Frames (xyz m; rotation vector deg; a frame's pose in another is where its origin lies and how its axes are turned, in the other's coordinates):
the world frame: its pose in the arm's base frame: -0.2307 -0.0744 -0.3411 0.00 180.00 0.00
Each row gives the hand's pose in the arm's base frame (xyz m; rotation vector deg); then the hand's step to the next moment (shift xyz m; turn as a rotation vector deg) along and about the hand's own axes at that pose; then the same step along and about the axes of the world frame.
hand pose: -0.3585 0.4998 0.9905 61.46 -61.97 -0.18
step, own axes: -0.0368 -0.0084 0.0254 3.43 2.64 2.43
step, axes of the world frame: 0.0332 -0.0047 0.0308 1.20 -1.95 -4.40
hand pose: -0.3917 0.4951 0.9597 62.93 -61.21 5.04
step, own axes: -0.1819 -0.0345 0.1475 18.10 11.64 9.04
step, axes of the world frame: 0.1746 -0.0516 0.1513 2.60 -8.61 -21.54
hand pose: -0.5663 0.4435 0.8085 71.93 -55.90 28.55
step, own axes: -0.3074 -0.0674 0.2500 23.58 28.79 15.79
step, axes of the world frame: 0.1932 -0.1973 0.2920 15.37 -11.18 -35.68
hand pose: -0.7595 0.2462 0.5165 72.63 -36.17 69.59
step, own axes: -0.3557 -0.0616 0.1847 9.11 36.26 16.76
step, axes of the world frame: 0.0063 -0.2798 0.2934 26.42 -17.87 -25.71
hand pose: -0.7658 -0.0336 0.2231 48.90 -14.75 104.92
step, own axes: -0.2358 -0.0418 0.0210 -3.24 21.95 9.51
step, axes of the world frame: -0.0918 -0.1648 0.1490 14.57 -16.83 -9.34
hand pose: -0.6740 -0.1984 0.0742 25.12 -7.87 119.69
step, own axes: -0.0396 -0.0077 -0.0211 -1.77 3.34 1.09
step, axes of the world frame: -0.0199 -0.0220 0.0345 1.70 -3.49 -0.63
